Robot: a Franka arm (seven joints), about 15 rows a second.
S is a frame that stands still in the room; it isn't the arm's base.
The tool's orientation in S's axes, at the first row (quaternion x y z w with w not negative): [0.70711, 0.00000, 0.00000, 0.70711]
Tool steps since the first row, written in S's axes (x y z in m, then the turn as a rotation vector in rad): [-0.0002, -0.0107, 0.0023, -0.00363, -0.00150, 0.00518]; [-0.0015, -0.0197, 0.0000, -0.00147, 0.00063, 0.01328]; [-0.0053, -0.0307, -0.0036, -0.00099, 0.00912, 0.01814]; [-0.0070, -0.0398, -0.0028, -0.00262, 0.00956, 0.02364]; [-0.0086, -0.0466, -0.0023, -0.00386, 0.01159, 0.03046]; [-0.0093, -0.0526, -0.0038, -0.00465, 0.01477, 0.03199]
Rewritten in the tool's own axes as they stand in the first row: [-0.0002, 0.0023, 0.0107, -0.00363, 0.00518, 0.00150]; [-0.0015, 0.0000, 0.0197, -0.00147, 0.01328, -0.00063]; [-0.0053, -0.0036, 0.0307, -0.00099, 0.01814, -0.00912]; [-0.0070, -0.0028, 0.0398, -0.00262, 0.02364, -0.00956]; [-0.0086, -0.0023, 0.0466, -0.00386, 0.03046, -0.01159]; [-0.0093, -0.0038, 0.0526, -0.00465, 0.03199, -0.01477]
